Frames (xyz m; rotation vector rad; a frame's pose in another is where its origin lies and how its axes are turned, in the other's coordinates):
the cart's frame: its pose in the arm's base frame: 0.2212 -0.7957 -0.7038 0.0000 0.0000 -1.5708
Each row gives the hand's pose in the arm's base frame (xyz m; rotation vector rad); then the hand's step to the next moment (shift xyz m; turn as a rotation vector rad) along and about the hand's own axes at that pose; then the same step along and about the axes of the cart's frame.
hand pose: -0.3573 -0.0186 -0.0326 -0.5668 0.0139 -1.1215
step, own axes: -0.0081 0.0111 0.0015 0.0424 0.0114 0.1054
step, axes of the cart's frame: -0.0110 0.0062 -0.0057 -0.0119 0.0591 0.0970
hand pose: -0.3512 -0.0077 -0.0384 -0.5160 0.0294 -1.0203
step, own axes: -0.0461 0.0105 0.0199 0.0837 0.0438 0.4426
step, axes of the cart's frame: -0.0500 -0.0110 0.0033 -0.1254 0.1946 0.3889
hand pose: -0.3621 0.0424 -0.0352 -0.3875 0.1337 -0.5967
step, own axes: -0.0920 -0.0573 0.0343 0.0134 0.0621 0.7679
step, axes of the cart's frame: -0.0199 -0.0974 0.0551 -0.2823 0.2223 0.6816
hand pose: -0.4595 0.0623 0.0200 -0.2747 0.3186 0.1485
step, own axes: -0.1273 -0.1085 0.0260 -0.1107 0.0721 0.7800
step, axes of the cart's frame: 0.1086 -0.0918 0.0918 -0.2829 0.1073 0.7310
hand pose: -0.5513 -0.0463 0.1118 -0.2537 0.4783 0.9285
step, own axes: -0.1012 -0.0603 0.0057 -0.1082 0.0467 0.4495
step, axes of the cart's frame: 0.1039 -0.0004 0.0557 -0.1347 0.0352 0.4433
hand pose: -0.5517 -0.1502 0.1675 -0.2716 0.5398 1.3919
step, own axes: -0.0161 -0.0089 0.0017 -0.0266 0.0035 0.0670
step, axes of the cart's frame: 0.0145 0.0077 0.0085 -0.0105 0.0077 0.0710
